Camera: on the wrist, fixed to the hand. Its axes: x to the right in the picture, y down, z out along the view.
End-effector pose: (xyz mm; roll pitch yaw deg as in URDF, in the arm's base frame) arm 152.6 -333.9 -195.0 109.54 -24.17 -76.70
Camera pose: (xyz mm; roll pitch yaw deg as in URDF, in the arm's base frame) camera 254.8 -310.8 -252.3 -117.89 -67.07 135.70
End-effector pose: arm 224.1 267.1 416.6 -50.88 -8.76 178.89
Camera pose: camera 250.8 383.0 427.5 -21.19 55.79 -112.52
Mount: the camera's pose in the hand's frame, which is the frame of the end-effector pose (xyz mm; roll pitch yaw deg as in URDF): -22.5 -84.7 -81.1 0.89 7.43 85.55
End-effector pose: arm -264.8 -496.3 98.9 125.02 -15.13 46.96
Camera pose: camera -359.6 -429.3 71.0 -155.02 -60.84 -61.77
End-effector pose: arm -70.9 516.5 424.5 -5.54 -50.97 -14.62
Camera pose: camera -53.3 416.7 361.3 -50.53 4.67 62.48
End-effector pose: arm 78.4 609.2 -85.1 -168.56 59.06 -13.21
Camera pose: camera 162.8 658.1 -16.3 122.50 5.83 -104.36
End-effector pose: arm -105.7 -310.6 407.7 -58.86 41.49 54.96
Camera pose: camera -11.1 -372.8 445.5 65.12 47.30 -161.24
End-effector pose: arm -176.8 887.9 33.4 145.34 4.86 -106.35
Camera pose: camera -59.8 875.3 53.8 171.05 -41.28 173.87
